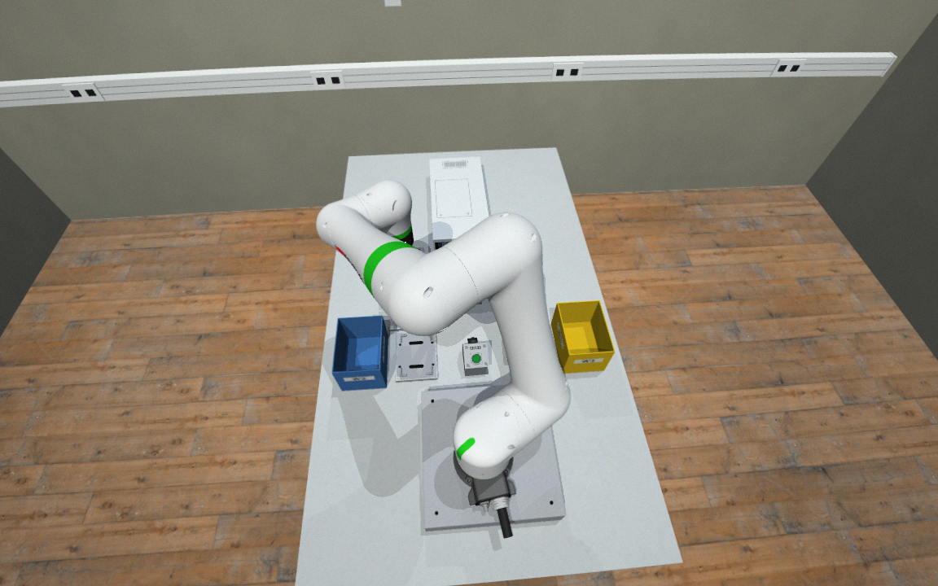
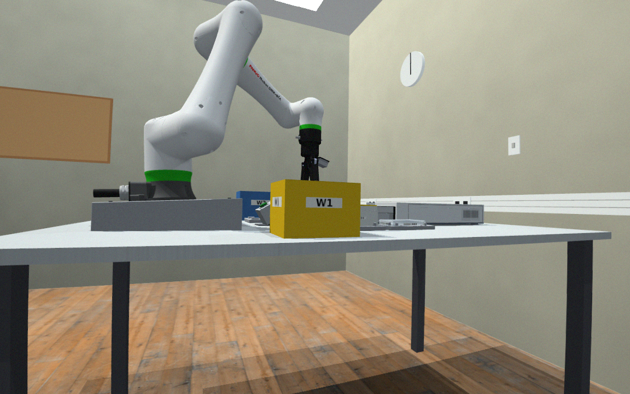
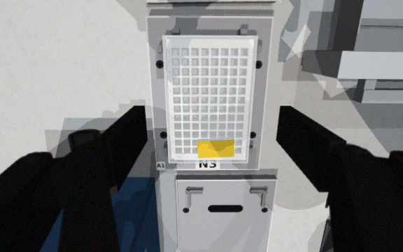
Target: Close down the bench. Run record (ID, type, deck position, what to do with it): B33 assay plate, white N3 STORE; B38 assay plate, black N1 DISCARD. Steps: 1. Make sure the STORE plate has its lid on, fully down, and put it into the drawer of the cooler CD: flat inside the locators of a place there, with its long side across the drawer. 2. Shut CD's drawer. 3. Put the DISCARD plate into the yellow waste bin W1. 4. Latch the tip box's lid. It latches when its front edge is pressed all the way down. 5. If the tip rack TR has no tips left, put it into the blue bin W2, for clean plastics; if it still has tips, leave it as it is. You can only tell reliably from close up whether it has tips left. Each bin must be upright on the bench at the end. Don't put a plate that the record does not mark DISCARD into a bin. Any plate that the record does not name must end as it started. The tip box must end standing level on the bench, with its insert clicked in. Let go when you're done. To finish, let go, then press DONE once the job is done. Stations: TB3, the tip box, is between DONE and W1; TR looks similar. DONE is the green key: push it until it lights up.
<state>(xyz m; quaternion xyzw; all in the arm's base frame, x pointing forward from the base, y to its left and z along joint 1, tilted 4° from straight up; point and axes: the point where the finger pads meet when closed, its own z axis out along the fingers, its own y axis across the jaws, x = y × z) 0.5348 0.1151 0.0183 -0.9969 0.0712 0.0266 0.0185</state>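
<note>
Right now the clear plate lid is 8 cm below my hand. The rest, counted from my hand: N1 label (10 cm ahead, 2 cm to the right, 9 cm below); then grey N3 nest (10 cm below); then white plate (9 cm below).
</note>
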